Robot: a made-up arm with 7 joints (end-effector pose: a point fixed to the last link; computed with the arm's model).
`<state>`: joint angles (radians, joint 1 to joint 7).
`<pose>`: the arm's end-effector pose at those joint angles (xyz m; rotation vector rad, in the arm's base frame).
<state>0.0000 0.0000 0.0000 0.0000 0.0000 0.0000 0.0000</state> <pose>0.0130 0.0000 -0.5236 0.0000 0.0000 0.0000</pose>
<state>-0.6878 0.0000 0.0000 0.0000 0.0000 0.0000 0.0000</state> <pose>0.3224 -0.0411 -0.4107 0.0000 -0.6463 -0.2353</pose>
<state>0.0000 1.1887 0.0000 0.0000 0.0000 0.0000 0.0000</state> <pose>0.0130 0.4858 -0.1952 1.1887 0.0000 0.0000</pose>
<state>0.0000 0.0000 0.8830 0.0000 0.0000 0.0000 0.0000</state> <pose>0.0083 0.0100 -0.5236 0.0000 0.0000 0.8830</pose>
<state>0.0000 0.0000 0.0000 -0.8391 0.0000 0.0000 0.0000</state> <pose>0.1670 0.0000 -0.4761 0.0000 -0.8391 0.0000</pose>
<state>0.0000 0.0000 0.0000 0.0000 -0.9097 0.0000 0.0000</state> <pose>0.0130 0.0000 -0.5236 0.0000 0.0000 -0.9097</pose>
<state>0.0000 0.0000 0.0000 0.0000 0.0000 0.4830 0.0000</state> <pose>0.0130 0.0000 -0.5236 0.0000 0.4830 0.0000</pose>
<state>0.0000 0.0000 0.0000 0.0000 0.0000 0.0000 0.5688</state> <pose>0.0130 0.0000 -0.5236 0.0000 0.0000 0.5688</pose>
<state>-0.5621 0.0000 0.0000 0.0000 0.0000 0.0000 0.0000</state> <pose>0.2732 -0.0283 -0.4460 0.0000 -0.5282 -0.1923</pose>
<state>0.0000 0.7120 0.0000 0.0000 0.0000 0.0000 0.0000</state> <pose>0.0130 0.3421 -0.3964 0.7120 0.0000 0.0000</pose>
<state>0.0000 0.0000 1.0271 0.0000 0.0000 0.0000 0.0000</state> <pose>0.0067 0.0111 -0.5236 0.0000 0.0000 1.0271</pose>
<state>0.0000 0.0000 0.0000 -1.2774 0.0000 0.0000 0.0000</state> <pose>0.2179 0.0000 -0.4068 0.0000 -1.2774 0.0000</pose>
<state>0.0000 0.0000 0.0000 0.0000 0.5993 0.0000 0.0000</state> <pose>0.0130 0.0000 -0.5236 0.0000 0.0000 0.5993</pose>
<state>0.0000 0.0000 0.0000 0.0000 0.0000 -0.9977 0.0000</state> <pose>0.0130 0.0000 -0.5236 0.0000 -0.9977 0.0000</pose>
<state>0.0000 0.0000 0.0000 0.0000 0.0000 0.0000 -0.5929</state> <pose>0.0130 0.0000 -0.5236 0.0000 0.0000 -0.5929</pose>
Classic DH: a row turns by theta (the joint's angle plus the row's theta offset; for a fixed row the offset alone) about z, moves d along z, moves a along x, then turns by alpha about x. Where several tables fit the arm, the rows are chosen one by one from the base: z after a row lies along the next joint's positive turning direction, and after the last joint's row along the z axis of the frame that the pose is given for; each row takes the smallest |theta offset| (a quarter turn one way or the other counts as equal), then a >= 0, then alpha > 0; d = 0 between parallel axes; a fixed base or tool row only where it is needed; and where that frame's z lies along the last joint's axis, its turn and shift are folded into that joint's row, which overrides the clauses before.
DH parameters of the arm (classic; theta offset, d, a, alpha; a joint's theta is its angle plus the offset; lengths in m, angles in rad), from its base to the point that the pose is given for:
base (fixed): 0 0 0 -1.2217
joint 1: 1.5708 0 0 1.5708
joint 2: 1.2217 0 0 -1.5708
joint 3: -1.5708 -0.3272 0.0368 -1.5708
joint 4: 0 0 -0.0238 1.5708
joint 5: 0 -0.1964 0 -1.5708
joint 6: 0 0 0 1.5708
joint 7: 0 0 0 0

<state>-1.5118 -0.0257 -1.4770 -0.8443 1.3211 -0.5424 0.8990</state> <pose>0.3815 -0.3073 -0.1191 -1.5434 -1.0138 -0.4861</pose>
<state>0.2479 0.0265 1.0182 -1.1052 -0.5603 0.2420 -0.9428</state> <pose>-0.0124 0.1871 -0.4429 0.8741 0.0891 -0.4099</pose>
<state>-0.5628 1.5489 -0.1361 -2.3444 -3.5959 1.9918 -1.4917</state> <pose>0.2156 0.1661 0.0799 -1.0899 -0.0393 -2.5965</pose>
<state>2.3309 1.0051 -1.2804 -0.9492 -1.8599 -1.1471 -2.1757</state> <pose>-0.3781 0.0356 0.3187 -0.9687 -2.6988 -0.5146</pose>
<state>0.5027 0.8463 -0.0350 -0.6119 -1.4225 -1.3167 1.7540</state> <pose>-0.0995 0.3753 -0.3432 -0.5647 0.0743 -0.0157</pose>
